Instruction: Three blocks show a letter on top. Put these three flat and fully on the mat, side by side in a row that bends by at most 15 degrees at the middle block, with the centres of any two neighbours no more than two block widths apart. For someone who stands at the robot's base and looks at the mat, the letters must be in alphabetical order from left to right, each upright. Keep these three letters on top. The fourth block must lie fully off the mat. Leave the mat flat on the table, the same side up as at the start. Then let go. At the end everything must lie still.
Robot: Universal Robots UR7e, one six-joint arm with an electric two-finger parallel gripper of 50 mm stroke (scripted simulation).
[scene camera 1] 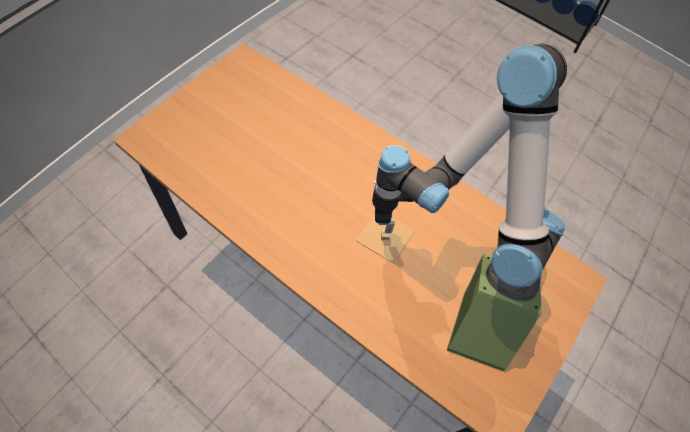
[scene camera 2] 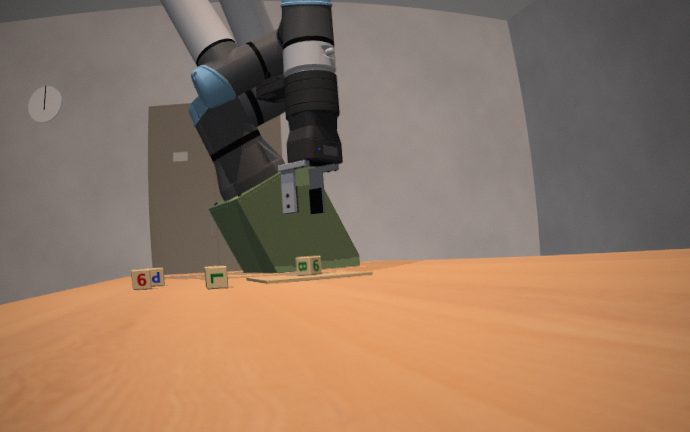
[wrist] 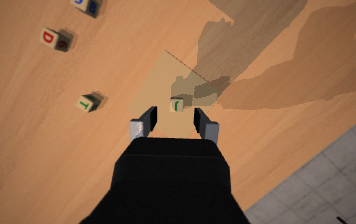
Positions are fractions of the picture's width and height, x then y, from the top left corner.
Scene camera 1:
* thin tan mat: 0.54,0.55
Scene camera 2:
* my gripper: 0.44,0.49
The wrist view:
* my gripper: 0.49,0.51
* thin tan mat: 0.47,0.35
